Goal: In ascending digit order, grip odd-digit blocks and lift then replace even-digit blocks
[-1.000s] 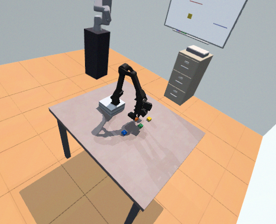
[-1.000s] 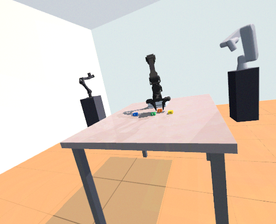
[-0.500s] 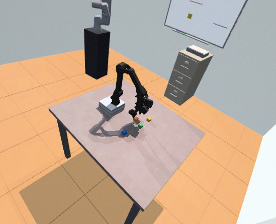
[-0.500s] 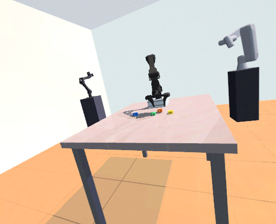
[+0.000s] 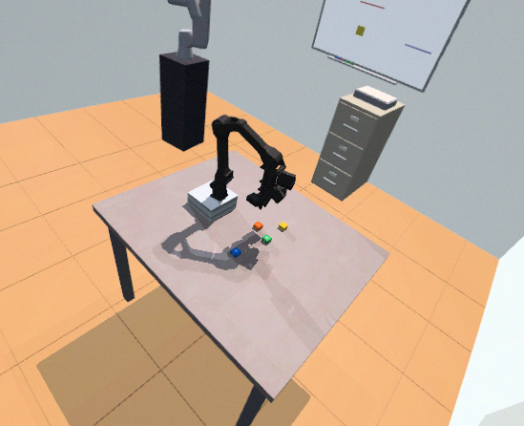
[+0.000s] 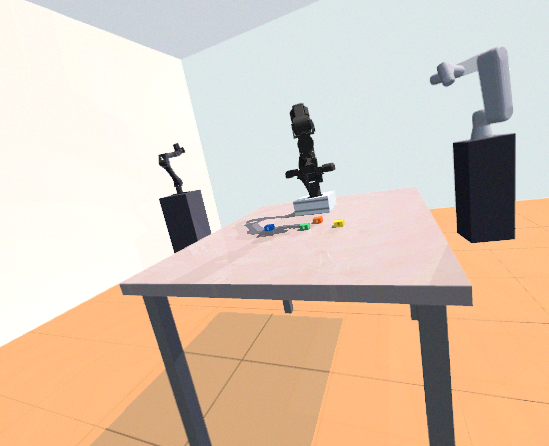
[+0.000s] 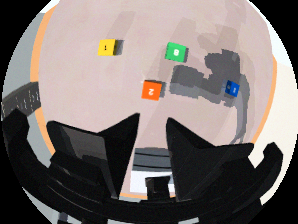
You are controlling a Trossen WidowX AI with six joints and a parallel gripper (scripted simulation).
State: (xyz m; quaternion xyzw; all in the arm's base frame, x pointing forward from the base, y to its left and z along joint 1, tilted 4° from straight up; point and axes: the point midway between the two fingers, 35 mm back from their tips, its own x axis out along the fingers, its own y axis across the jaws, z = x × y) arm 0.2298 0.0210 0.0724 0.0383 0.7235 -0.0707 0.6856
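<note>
The blue block lies 20 cm to the right of my gripper tip, 11 cm below it and 2 cm ahead of it. Round my gripper tip: yellow block 11 cm below, 9 cm ahead, 8 cm to the left; then orange block 11 cm below; then green block 11 cm below, 8 cm ahead, 4 cm to the right.
</note>
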